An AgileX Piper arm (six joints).
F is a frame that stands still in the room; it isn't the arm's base.
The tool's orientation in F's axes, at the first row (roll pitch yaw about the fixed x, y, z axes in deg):
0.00 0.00 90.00
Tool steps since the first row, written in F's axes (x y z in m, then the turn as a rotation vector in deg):
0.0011 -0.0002 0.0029 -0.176 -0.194 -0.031
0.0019 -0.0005 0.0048 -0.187 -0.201 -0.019
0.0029 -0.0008 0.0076 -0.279 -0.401 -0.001
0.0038 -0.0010 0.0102 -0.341 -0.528 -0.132
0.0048 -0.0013 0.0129 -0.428 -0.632 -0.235
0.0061 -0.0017 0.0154 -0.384 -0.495 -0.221
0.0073 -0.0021 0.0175 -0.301 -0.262 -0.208
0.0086 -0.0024 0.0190 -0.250 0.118 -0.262
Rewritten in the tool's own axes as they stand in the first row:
-0.0002 -0.0011 0.0029 -0.194 0.176 -0.031
-0.0005 -0.0019 0.0048 -0.201 0.187 -0.019
-0.0008 -0.0029 0.0076 -0.401 0.279 -0.001
-0.0010 -0.0038 0.0102 -0.528 0.341 -0.132
-0.0013 -0.0048 0.0129 -0.632 0.428 -0.235
-0.0017 -0.0061 0.0154 -0.495 0.384 -0.221
-0.0021 -0.0073 0.0175 -0.262 0.301 -0.208
-0.0024 -0.0086 0.0190 0.118 0.250 -0.262

